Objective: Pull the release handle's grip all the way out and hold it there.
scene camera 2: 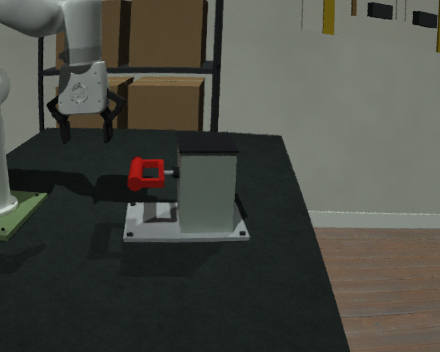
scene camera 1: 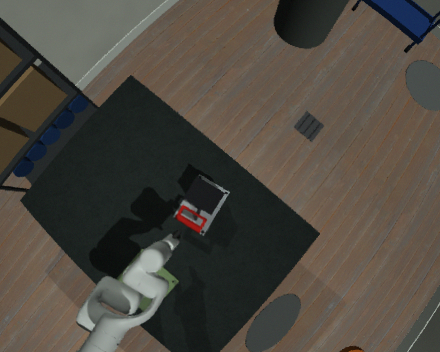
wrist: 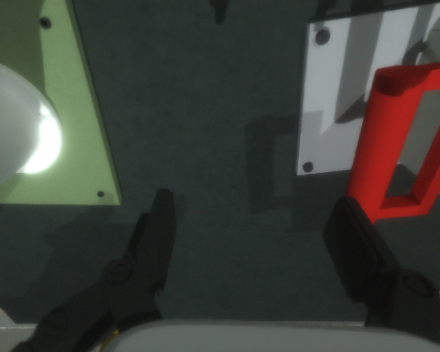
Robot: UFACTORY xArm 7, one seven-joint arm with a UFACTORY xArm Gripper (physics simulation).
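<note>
The release handle's red grip (scene camera 1: 190,226) (scene camera 2: 135,175) (wrist: 382,145) is a rectangular loop with a thick round bar on its outer side. A short metal rod (scene camera 2: 169,172) joins it to a pale housing (scene camera 2: 207,192) with a black top, standing on a white base plate (scene camera 2: 150,233) (wrist: 325,100). A short length of rod shows between loop and housing. My gripper (scene camera 1: 178,234) (scene camera 2: 87,135) (wrist: 252,212) is open and empty. In scene camera 2 it hangs higher than the grip and to its left, apart from it. In the wrist view the right finger overlaps the grip's lower end.
The arm's green mounting plate (scene camera 1: 172,281) (scene camera 2: 25,215) (wrist: 85,150) lies on the arm's side of the dark table top (scene camera 1: 135,130) (scene camera 2: 200,310). A shelf rack (scene camera 2: 217,75) with cardboard boxes (scene camera 2: 167,105) stands behind. A dark round bin (scene camera 1: 307,25) stands on the floor.
</note>
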